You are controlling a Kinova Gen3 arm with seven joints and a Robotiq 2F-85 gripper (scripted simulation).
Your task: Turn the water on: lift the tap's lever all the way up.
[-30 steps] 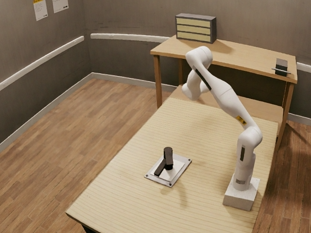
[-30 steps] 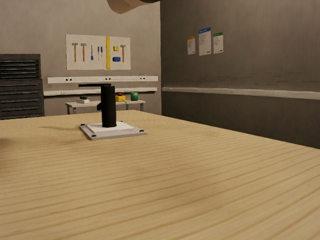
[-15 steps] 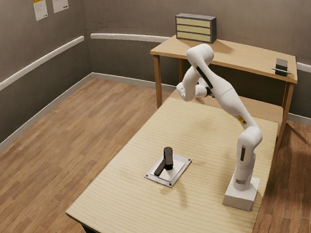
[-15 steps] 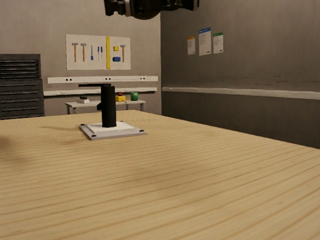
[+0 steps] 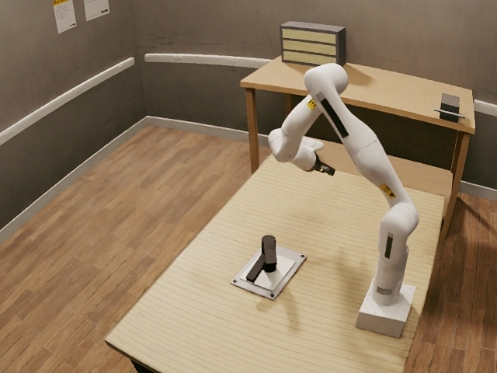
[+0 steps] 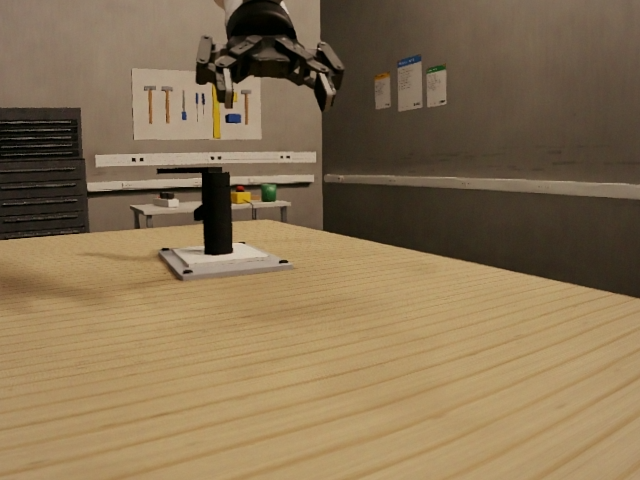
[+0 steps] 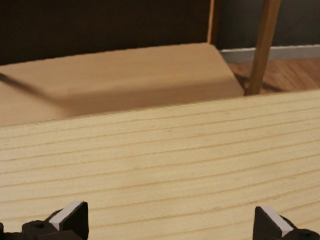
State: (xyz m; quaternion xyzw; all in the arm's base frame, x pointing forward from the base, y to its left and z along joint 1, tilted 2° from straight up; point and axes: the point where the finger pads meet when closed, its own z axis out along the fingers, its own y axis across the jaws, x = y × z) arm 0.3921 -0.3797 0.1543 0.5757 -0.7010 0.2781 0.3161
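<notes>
The flat lever is 41 cm to the left of my hand and 7 cm below it. Also, from my hand: tap 2 cm ahead, 38 cm to the left, 12 cm below.
</notes>
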